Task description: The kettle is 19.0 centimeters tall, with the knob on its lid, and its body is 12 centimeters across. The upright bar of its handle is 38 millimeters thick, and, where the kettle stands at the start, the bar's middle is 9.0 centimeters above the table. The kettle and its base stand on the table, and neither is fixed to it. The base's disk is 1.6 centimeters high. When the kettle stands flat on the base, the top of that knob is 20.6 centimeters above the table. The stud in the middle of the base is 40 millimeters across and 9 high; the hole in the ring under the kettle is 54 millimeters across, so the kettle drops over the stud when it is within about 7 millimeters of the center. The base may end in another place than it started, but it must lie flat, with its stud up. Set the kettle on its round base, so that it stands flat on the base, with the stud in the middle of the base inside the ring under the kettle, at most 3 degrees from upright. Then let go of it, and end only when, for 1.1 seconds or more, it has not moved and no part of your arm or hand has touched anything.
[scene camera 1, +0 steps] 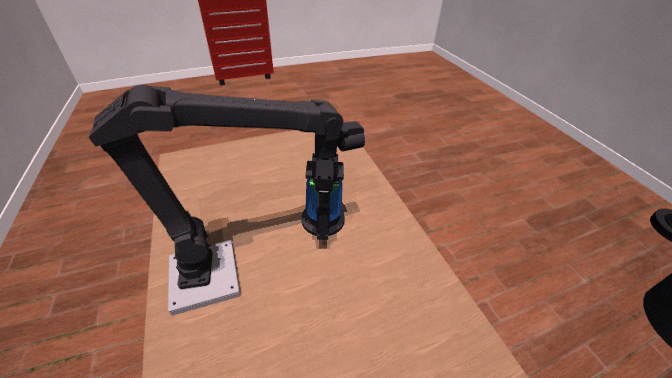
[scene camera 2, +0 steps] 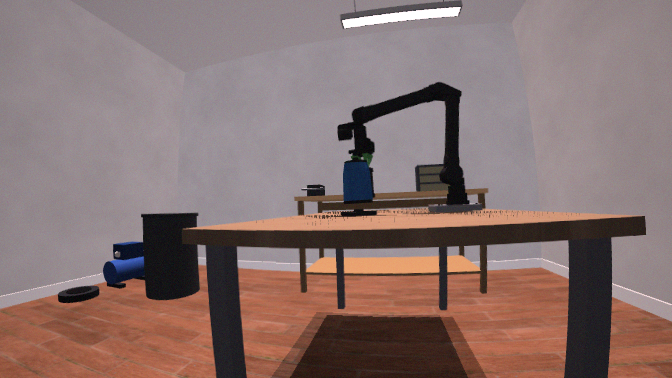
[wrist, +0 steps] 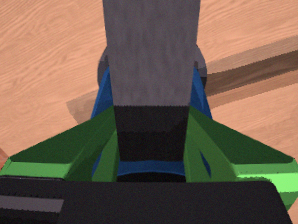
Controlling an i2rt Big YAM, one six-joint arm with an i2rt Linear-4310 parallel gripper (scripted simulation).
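Labels:
Blue kettle (scene camera 1: pixel 322 209), 0.84 m from the lens.

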